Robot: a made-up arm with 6 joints. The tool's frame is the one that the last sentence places. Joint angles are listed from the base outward.
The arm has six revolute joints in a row. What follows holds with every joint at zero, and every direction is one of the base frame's. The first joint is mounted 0.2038 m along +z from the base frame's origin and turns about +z. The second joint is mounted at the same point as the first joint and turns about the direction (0, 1, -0.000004). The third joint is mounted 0.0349 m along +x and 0.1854 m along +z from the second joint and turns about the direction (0, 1, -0.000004). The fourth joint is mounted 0.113 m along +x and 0.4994 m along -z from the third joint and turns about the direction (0, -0.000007, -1). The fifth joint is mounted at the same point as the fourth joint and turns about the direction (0, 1, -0.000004). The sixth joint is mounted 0.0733 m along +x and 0.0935 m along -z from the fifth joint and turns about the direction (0, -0.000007, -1). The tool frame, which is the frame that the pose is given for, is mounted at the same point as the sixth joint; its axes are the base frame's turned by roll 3.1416, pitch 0 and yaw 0 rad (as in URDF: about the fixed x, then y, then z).
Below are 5 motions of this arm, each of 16 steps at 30 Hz.
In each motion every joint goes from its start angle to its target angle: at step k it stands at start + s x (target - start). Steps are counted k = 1, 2, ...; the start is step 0. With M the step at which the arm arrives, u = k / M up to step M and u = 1 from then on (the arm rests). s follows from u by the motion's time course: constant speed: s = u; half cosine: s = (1 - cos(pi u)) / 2; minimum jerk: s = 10 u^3 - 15 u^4 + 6 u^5.
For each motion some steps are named. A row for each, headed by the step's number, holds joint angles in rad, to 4 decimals.
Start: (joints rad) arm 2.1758 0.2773 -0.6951 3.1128 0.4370 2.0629
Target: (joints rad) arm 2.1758 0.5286 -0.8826 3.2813 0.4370 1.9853
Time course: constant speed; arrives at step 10
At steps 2, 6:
2: 2.1758 0.3276 -0.7326 3.1465 0.4370 2.0474
6: 2.1758 0.4281 -0.8076 3.2139 0.4370 2.0163

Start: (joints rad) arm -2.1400 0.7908 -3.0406 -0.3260 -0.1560 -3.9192
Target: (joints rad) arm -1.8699 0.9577 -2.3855 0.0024 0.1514 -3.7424
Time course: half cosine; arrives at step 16
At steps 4, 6, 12, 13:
4: -2.1004 0.8152 -2.9447 -0.2779 -0.1110 -3.8933
6: -2.0566 0.8423 -2.8384 -0.2246 -0.0611 -3.8646
12: -1.9095 0.9333 -2.4814 -0.0457 0.1064 -3.7683
13: -1.8927 0.9436 -2.4407 -0.0253 0.1255 -3.7573

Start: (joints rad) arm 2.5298 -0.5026 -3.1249 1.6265 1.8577 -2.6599
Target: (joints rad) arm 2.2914 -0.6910 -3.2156 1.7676 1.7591 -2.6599
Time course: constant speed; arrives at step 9
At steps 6, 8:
6: 2.3709 -0.6282 -3.1854 1.7206 1.7920 -2.6599
8: 2.3179 -0.6701 -3.2055 1.7519 1.7701 -2.6599

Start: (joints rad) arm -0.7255 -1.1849 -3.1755 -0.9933 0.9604 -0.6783
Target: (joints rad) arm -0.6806 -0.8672 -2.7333 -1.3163 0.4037 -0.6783
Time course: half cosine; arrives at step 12
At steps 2, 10, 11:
2: -0.7225 -1.1636 -3.1459 -1.0149 0.9231 -0.6783
10: -0.6836 -0.8885 -2.7629 -1.2947 0.4410 -0.6783
11: -0.6814 -0.8726 -2.7408 -1.3108 0.4132 -0.6783

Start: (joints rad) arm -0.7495 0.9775 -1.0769 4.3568 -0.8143 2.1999
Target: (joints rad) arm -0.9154 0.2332 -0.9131 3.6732 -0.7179 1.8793
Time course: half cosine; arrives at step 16
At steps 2, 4, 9, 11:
2: -0.7558 0.9492 -1.0707 4.3308 -0.8106 2.1877
4: -0.7738 0.8685 -1.0529 4.2567 -0.8002 2.1529
9: -0.8486 0.5327 -0.9790 3.9483 -0.7567 2.0083
11: -0.8785 0.3986 -0.9495 3.8251 -0.7393 1.9505

